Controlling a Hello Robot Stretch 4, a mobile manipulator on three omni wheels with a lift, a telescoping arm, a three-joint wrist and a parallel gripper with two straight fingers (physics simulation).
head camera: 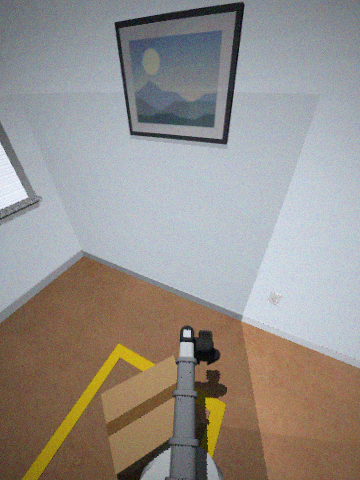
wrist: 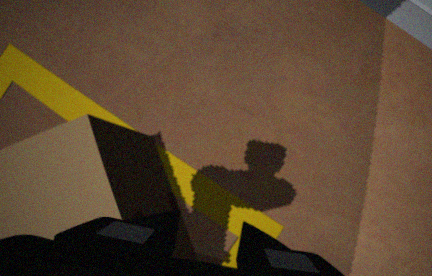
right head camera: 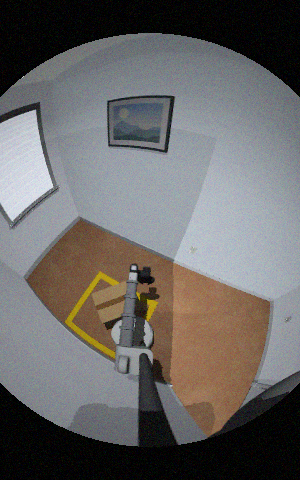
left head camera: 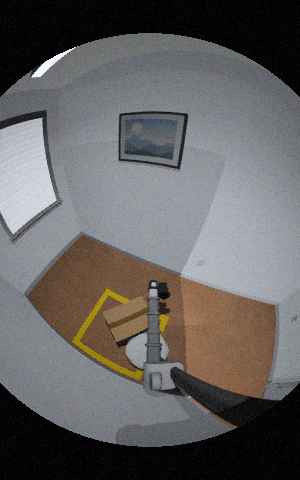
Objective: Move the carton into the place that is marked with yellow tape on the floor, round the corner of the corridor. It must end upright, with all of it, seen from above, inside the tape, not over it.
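Places are measured from the robot's base along level axes (x ahead, y left, z up), in millimetres.
Pixels of known places: gripper, between the fingertips: [head camera: 203, 362] [wrist: 208, 235] [right head camera: 144, 283] [left head camera: 159, 298].
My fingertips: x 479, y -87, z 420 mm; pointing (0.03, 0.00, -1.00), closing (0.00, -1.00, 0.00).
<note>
Behind a point stands the place of what it marks.
The brown carton [head camera: 142, 435] {y 188, x 201, z 294 mm} [left head camera: 127, 330] {y 182, x 190, z 294 mm} [right head camera: 111, 314] {y 194, x 171, z 294 mm} [wrist: 50, 175] {y 107, x 473, z 294 mm} stands upright on the floor, turned against the yellow tape outline [head camera: 71, 420] {y 676, x 263, z -26 mm} [left head camera: 92, 317] {y 634, x 312, z -27 mm} [right head camera: 84, 300] {y 632, x 295, z -29 mm} [wrist: 50, 90] {y 365, x 623, z -26 mm}. Most of it shows inside the outline. Its far right corner covers part of the back tape strip in view; whether its base is over the tape is hidden. My gripper [wrist: 208, 235] {y -87, x 478, z 420 mm} is open at the bottom of the wrist view, its fingers apart, with the carton's dark side behind and beside the left finger. In the head view the arm hides the carton's right part.
My round white base [head camera: 150, 467] {y 147, x 104, z 184 mm} [left head camera: 135, 350] {y 108, x -3, z 187 mm} [right head camera: 117, 335] {y 134, x -30, z 187 mm} is close to the carton's near side and covers part of the right tape side. A wall with a framed picture [head camera: 175, 80] {y 82, x 1181, z 1544 mm} [left head camera: 152, 140] {y 59, x 1171, z 1502 mm} [right head camera: 140, 124] {y 48, x 1166, z 1505 mm} rises behind. A window [left head camera: 25, 170] {y 1437, x 1188, z 1396 mm} [right head camera: 22, 162] {y 1438, x 1188, z 1372 mm} is on the left wall.
</note>
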